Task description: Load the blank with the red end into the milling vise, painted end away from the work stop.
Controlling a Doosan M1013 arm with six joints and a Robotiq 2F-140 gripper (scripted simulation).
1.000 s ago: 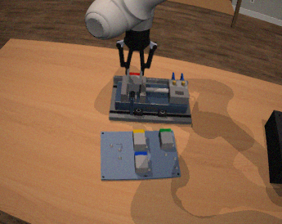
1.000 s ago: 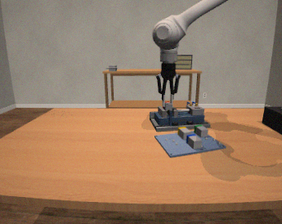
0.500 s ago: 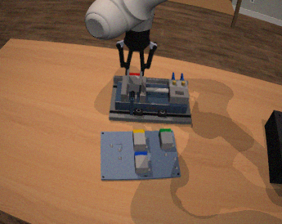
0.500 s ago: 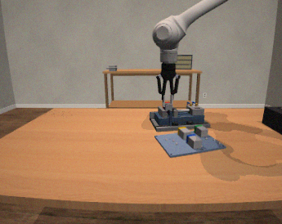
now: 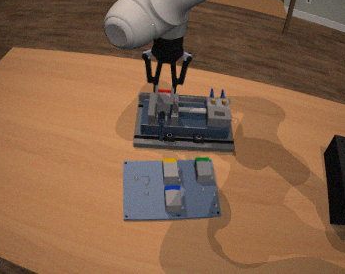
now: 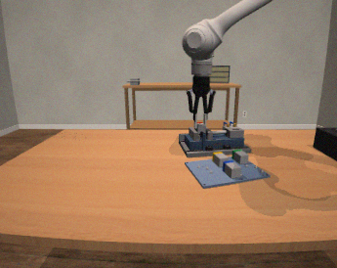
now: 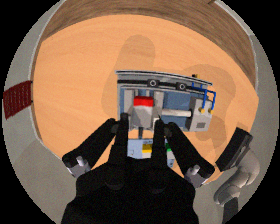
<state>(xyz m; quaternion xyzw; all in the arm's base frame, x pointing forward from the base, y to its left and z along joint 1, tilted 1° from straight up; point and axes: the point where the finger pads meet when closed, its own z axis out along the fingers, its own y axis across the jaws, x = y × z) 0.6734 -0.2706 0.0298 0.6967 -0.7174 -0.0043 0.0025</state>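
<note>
Now: the fixed jaw 60 mm below my hand and 30 mm ahead of it. Also, from my hand: yellow-ended blank: 190 mm to the left, 110 mm below, 20 mm behind; then milling vise: 100 mm below, 70 mm behind, 10 mm to the left; then hose block: 160 mm behind, 60 mm below, 10 mm to the left.
</note>
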